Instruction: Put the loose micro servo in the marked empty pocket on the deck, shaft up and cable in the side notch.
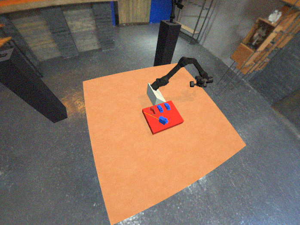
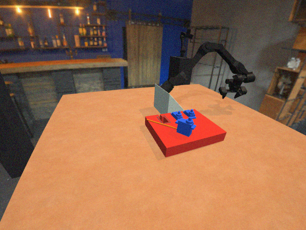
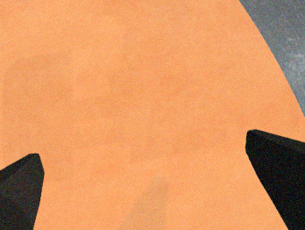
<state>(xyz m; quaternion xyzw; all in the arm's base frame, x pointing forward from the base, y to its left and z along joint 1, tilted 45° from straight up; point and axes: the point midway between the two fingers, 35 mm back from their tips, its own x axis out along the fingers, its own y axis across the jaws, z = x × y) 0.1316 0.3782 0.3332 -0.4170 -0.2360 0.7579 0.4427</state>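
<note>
Right now my gripper tip is 56 cm to the left of the red deck, 19 cm short of it and 2 cm above it.
</note>
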